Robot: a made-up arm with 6 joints. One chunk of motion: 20 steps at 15 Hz.
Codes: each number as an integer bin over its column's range. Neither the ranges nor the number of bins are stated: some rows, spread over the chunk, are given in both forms.
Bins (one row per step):
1: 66 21 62 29 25 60
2: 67 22 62 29 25 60
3: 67 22 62 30 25 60
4: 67 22 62 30 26 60
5: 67 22 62 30 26 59
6: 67 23 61 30 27 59
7: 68 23 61 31 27 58
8: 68 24 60 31 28 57
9: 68 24 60 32 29 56
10: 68 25 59 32 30 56
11: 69 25 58 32 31 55
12: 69 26 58 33 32 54
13: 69 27 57 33 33 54
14: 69 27 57 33 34 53
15: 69 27 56 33 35 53
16: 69 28 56 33 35 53
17: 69 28 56 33 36 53
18: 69 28 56 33 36 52
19: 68 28 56 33 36 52
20: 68 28 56 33 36 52
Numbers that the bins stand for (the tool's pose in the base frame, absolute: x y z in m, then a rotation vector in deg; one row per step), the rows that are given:
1: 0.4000 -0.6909 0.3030 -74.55 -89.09 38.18
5: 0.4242 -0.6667 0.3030 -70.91 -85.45 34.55
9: 0.4485 -0.6182 0.2545 -63.64 -74.55 23.64
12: 0.4727 -0.5697 0.2061 -60.00 -63.64 16.36
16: 0.4727 -0.5212 0.1576 -60.00 -52.73 12.73
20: 0.4485 -0.5212 0.1576 -60.00 -49.09 9.09
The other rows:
2: 0.4242 -0.6667 0.3030 -74.55 -89.09 38.18
3: 0.4242 -0.6667 0.3030 -70.91 -89.09 38.18
4: 0.4242 -0.6667 0.3030 -70.91 -85.45 38.18
6: 0.4242 -0.6424 0.2788 -70.91 -81.82 34.55
7: 0.4485 -0.6424 0.2788 -67.27 -81.82 30.91
8: 0.4485 -0.6182 0.2545 -67.27 -78.18 27.27
10: 0.4485 -0.5939 0.2303 -63.64 -70.91 23.64
11: 0.4727 -0.5939 0.2061 -63.64 -67.27 20.00
13: 0.4727 -0.5455 0.1818 -60.00 -60.00 16.36
14: 0.4727 -0.5455 0.1818 -60.00 -56.36 12.73
15: 0.4727 -0.5455 0.1576 -60.00 -52.73 12.73
17: 0.4727 -0.5212 0.1576 -60.00 -49.09 12.73
18: 0.4727 -0.5212 0.1576 -60.00 -49.09 9.09
19: 0.4485 -0.5212 0.1576 -60.00 -49.09 9.09

